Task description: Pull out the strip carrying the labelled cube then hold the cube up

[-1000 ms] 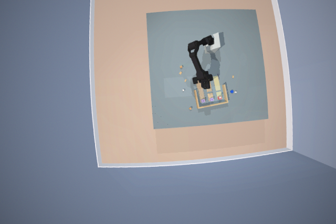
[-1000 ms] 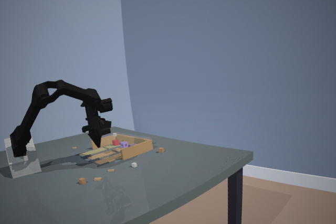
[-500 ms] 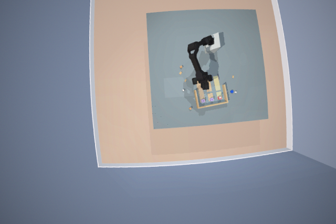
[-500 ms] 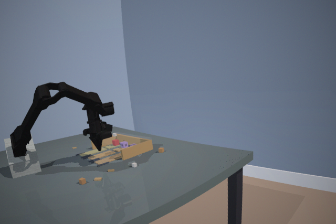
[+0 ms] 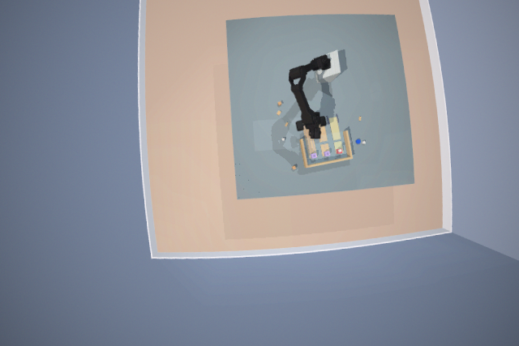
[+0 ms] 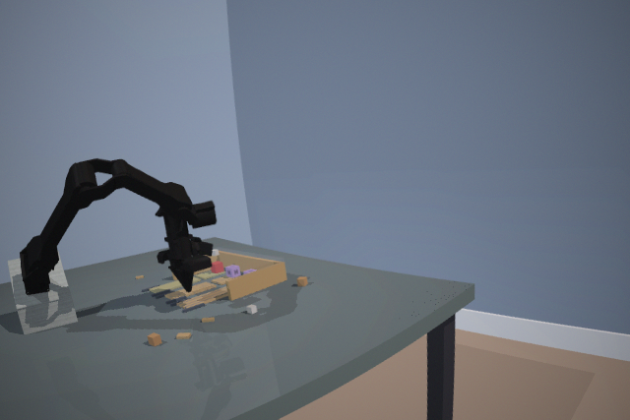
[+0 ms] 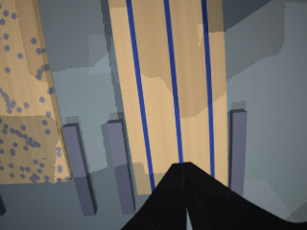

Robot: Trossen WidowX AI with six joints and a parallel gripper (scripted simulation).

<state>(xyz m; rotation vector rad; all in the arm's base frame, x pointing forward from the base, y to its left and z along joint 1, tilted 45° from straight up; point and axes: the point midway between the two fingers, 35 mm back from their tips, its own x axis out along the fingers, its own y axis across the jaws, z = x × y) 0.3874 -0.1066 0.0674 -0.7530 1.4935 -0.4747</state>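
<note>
My gripper tip is 9 cm short of the long striped strip, 3 cm above it and 2 cm to the right of it.
</note>
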